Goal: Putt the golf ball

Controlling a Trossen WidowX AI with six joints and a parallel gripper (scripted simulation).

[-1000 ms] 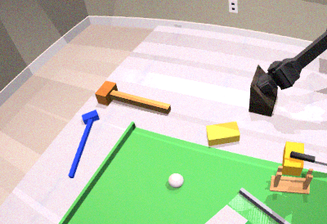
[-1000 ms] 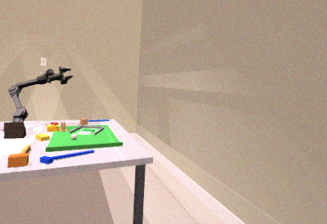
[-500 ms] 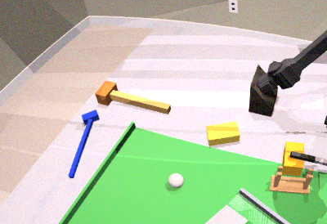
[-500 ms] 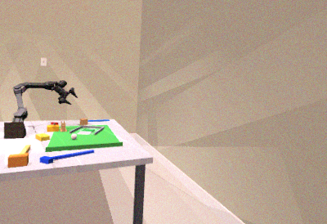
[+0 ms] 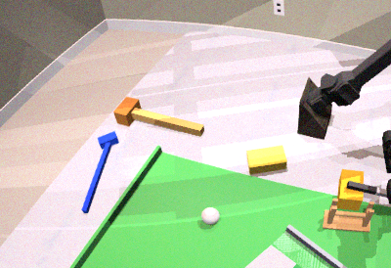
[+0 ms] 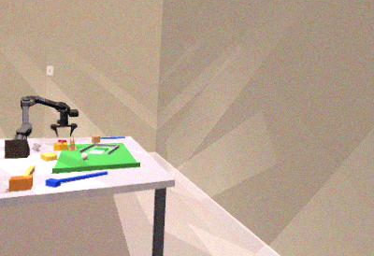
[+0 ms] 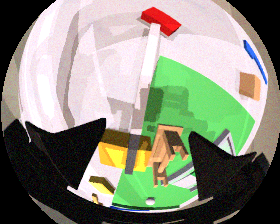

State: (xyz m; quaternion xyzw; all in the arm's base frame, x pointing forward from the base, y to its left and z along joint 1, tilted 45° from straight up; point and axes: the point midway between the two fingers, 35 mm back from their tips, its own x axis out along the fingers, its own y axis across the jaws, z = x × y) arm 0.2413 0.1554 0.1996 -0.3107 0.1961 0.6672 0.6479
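Right now the wooden stand is 70 mm ahead of my gripper tip, 80 mm to the right of it and 50 mm below it. The rest, counted from my gripper tip: green mat: 240 mm ahead, 270 mm to the right, 80 mm below; then orange block: 10 mm behind, 90 mm to the right, 60 mm below; then white golf ball: 160 mm ahead, 400 mm to the right, 60 mm below.
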